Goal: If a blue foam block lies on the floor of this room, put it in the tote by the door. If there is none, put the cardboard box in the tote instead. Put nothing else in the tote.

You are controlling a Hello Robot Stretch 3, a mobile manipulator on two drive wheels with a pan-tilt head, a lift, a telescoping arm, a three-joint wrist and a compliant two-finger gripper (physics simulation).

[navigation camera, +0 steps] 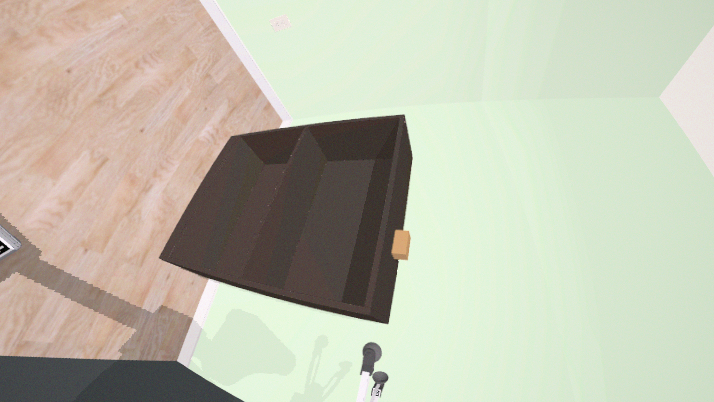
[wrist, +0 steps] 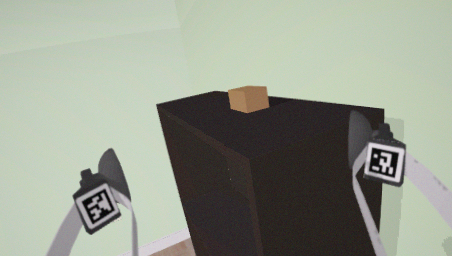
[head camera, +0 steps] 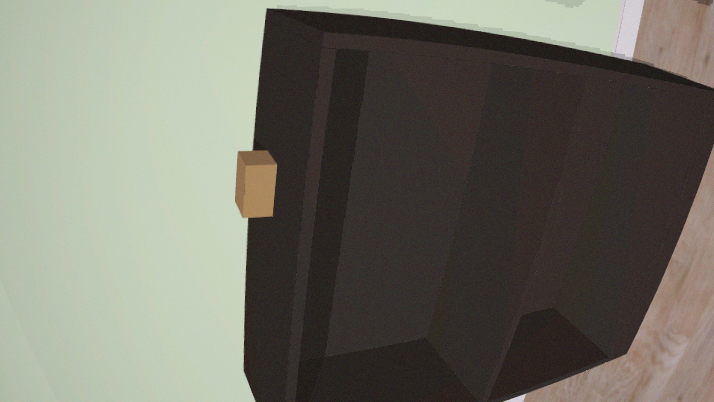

Labels:
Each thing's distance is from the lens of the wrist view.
my gripper (wrist: 234,150): 0.17 m
tan cardboard box (wrist: 246,99): 0.54 m
dark shelf unit (wrist: 290,161): 0.34 m
The marked spots on the dark shelf unit and the tan cardboard box are 0.24 m apart.

